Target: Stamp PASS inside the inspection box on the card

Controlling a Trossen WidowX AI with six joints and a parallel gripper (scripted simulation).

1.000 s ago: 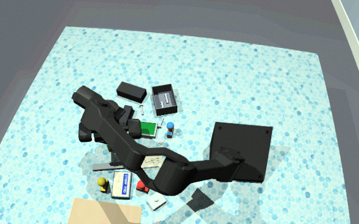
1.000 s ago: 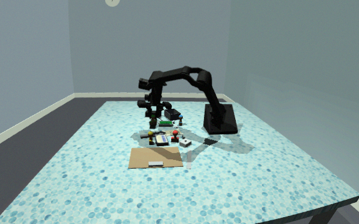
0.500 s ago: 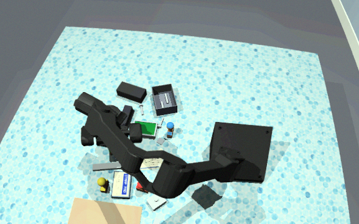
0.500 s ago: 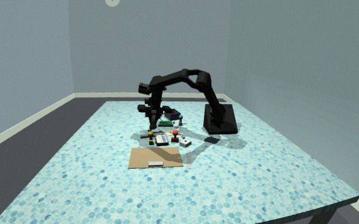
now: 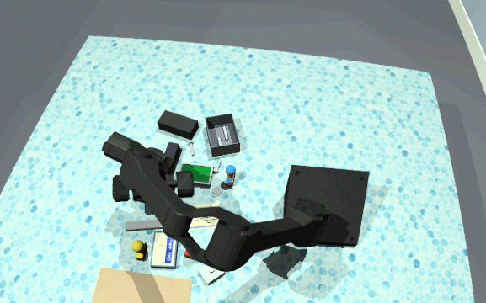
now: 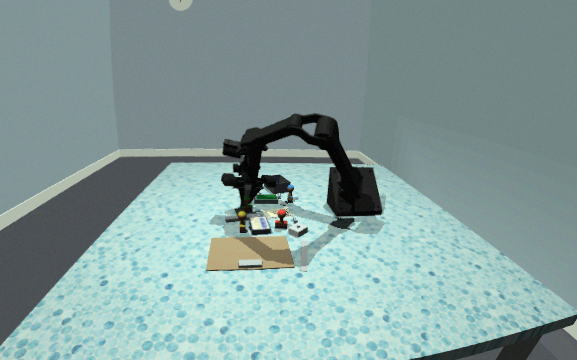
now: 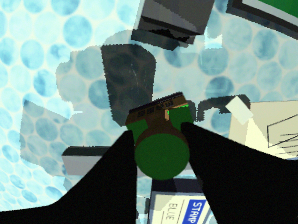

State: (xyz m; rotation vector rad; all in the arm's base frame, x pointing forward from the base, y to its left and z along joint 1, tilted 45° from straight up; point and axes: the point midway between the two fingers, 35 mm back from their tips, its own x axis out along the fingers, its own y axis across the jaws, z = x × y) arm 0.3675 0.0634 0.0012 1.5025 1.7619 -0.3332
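The green-knobbed stamp is 20 mm below my gripper tip. Also, from my gripper tip: blue-white tin 100 mm to the left, 60 mm behind, 30 mm below; then beige card 110 mm behind, 40 mm below, 10 mm to the right; then grey bar 50 mm to the left, 30 mm below.
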